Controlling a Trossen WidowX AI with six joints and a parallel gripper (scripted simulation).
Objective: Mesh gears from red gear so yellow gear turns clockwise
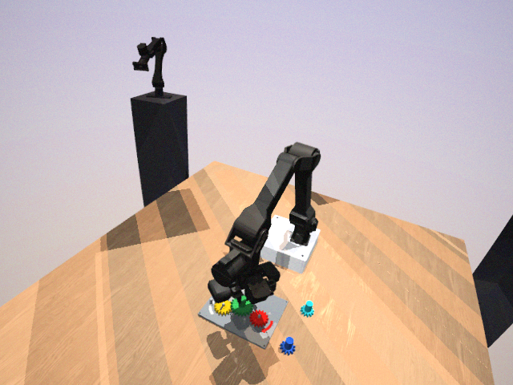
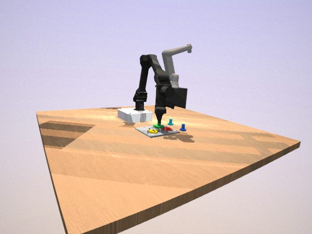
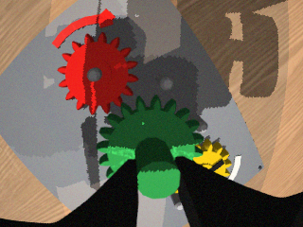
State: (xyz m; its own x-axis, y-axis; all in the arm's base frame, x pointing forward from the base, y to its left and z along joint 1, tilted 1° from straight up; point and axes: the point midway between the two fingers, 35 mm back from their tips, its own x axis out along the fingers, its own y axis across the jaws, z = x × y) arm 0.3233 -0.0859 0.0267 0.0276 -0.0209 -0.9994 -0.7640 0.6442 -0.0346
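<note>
Now: the red gear 5 cm to the left of my gripper tip and 4 cm below it. The rest, counted from my gripper tip: green gear 1 cm below; yellow gear 1 cm ahead, 5 cm to the right, 4 cm below; red arrow 2 cm ahead, 8 cm to the left, 5 cm below.
</note>
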